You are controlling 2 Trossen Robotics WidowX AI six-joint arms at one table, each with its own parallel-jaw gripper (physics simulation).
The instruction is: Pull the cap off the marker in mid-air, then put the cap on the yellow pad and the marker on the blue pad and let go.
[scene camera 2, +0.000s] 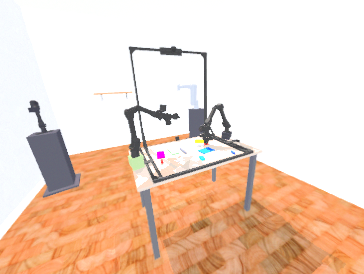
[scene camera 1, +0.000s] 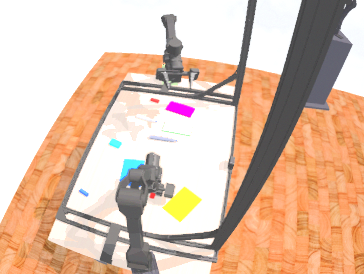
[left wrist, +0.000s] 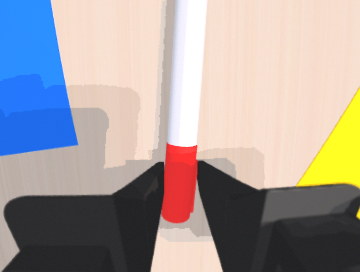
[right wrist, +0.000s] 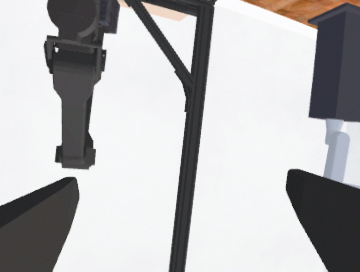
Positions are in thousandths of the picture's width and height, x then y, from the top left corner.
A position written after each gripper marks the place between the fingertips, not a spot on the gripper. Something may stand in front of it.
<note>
In view: the left gripper (left wrist: 501,616) and the right gripper (right wrist: 510,675).
</note>
